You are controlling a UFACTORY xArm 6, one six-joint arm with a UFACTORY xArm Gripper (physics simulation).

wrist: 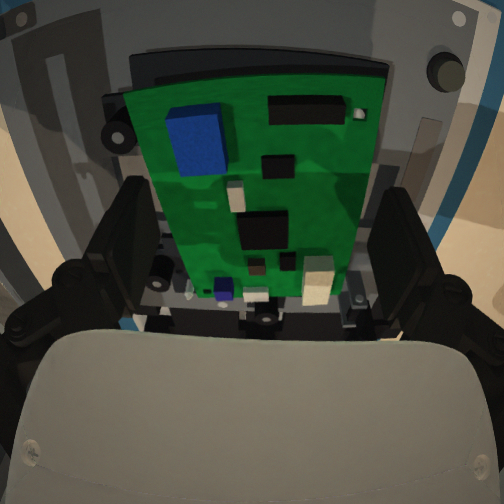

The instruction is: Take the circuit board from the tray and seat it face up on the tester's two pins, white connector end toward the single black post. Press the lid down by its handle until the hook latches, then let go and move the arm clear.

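The green circuit board (pixel 260 185) lies face up below me over the grey tester base (pixel 75 150). It carries a blue block, black chips and a white connector (pixel 317 287) at its near end. A pale pin (pixel 359 114) shows in the hole at its far right corner. My gripper (pixel 265 210) straddles the board, with the left finger at its left edge. A narrow strip of grey shows between the right finger and the board's right edge, so the gripper reads as open. Black posts stand at the far left (pixel 118 135), the near left (pixel 160 280) and the near middle (pixel 265 317).
A black bar (pixel 260 62) runs along the board's far edge. A round dark knob (pixel 445 72) sits at the far right of the base. A blue rim (pixel 467 165) curves along the right. My grey wrist housing (pixel 250 420) fills the lower view.
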